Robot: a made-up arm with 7 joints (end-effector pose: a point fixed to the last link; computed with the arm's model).
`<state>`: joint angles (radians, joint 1 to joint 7).
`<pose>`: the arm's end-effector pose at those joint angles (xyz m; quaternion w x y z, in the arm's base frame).
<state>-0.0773 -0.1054 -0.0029 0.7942 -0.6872 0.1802 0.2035</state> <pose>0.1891 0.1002 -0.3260 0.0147 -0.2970 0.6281 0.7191</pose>
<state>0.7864 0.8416 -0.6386 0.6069 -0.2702 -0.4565 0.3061</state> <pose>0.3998 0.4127 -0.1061 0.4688 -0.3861 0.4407 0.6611</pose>
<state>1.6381 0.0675 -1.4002 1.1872 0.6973 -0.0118 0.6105</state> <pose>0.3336 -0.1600 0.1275 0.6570 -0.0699 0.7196 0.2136</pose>
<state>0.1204 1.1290 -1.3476 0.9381 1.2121 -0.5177 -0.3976</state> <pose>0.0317 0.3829 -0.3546 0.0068 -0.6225 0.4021 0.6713</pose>
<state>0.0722 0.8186 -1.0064 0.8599 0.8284 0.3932 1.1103</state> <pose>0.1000 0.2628 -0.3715 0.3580 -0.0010 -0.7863 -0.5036</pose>
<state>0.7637 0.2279 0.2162 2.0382 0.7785 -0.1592 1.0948</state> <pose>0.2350 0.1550 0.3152 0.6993 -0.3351 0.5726 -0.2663</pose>
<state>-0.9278 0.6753 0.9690 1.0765 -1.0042 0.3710 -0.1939</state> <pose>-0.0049 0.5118 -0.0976 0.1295 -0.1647 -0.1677 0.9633</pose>
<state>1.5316 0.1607 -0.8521 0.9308 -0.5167 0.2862 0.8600</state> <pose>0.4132 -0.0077 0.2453 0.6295 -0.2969 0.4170 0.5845</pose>
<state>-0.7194 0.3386 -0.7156 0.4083 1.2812 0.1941 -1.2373</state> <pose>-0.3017 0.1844 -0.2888 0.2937 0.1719 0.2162 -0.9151</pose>
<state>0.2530 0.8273 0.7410 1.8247 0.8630 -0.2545 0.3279</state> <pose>0.2504 0.3454 0.2258 0.4960 -0.7690 0.3950 -0.0808</pose>
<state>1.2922 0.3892 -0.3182 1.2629 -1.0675 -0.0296 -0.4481</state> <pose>0.3384 0.1440 0.3121 0.6508 -0.7237 -0.1526 0.1714</pose>
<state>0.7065 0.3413 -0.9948 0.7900 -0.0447 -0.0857 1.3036</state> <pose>0.3829 0.0749 -0.2217 0.3000 0.1875 0.7853 0.5080</pose>
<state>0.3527 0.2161 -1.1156 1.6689 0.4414 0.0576 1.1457</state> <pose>0.1648 -0.1632 -0.0788 0.3056 0.2302 0.9232 0.0354</pose>
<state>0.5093 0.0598 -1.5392 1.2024 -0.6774 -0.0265 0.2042</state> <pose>0.1472 -0.1649 -0.1757 0.7562 0.0082 0.5866 0.2899</pose>
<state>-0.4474 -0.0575 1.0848 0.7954 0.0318 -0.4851 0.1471</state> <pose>-0.1045 0.3250 -0.3673 0.2668 0.7913 -0.1907 -0.5160</pose>
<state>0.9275 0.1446 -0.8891 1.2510 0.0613 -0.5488 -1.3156</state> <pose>0.3713 -0.0673 0.0237 0.2101 -0.8869 0.3818 -0.1535</pose>
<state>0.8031 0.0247 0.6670 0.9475 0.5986 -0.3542 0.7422</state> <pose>0.4482 0.2940 -0.0033 0.1375 -0.7760 0.5682 -0.2369</pose>
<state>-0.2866 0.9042 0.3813 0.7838 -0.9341 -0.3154 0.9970</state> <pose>0.1483 0.5318 -0.1875 0.0694 0.0585 0.4818 0.8716</pose>
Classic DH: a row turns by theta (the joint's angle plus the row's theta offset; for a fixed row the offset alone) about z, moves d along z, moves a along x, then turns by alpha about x. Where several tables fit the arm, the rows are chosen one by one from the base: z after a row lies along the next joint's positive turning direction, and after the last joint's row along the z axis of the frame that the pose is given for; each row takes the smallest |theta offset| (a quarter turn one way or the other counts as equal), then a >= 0, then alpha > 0; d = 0 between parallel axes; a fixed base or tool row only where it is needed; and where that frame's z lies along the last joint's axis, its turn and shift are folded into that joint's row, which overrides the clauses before.
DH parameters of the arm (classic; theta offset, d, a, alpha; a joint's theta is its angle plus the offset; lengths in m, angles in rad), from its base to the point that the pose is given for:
base (fixed): 0 0.099 -0.016 1.5708
joint 1: -1.5708 -0.162 0.023 -1.5708
joint 2: -1.5708 -0.004 0.021 1.5708
joint 3: -1.5708 -0.149 0.007 -1.5708
joint 4: 0 0.036 -0.012 1.5708
joint 5: 0 -0.363 -0.009 1.5708
joint 6: 1.5708 0 0.025 1.5708
joint 7: -0.5841 0.0218 -0.0221 -0.649
tool (fixed): -1.1784 0.0254 0 0

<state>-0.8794 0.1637 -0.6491 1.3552 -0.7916 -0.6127 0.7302</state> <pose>-0.0574 -0.0498 -0.3066 0.2645 0.1300 0.9250 0.2400</pose>
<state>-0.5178 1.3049 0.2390 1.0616 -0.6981 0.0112 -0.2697</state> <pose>0.1998 0.4766 -0.0851 0.5172 -0.2209 0.0124 0.8268</pose>
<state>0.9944 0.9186 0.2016 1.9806 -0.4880 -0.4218 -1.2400</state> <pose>0.1562 0.2157 0.3470 0.5015 -0.6598 -0.3112 -0.4651</pose>
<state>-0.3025 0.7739 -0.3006 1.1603 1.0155 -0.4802 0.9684</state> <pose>0.1664 0.2521 -0.3424 0.0447 -0.4191 0.8712 0.2518</pose>
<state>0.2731 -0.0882 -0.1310 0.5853 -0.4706 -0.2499 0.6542</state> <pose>0.2897 0.0665 -0.3148 0.1601 -0.2325 0.8360 0.4706</pose>
